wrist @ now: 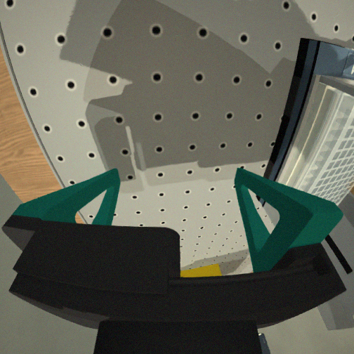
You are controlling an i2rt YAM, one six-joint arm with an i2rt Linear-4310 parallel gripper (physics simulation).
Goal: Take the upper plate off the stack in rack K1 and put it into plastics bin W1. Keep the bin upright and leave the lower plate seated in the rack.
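My gripper [176, 174] is open, its two green fingers wide apart with no object between them, above the perforated board. Rack K1 [299, 100] is at the right edge of the wrist view, with a dark blue and black frame partly cut off by the view. A clear plate with a white grid of wells [332, 160] sits in it, to the right of my right finger. Whether a second plate lies under it cannot be told from this angle. Plastics bin W1 cannot be identified in this view.
The perforated grey board [177, 97] lies below, with shadows across it. A wooden surface [17, 130] shows beyond its left edge. A yellow piece [202, 271] shows just above the gripper body. A black bar [339, 255] is at the lower right, near the right finger.
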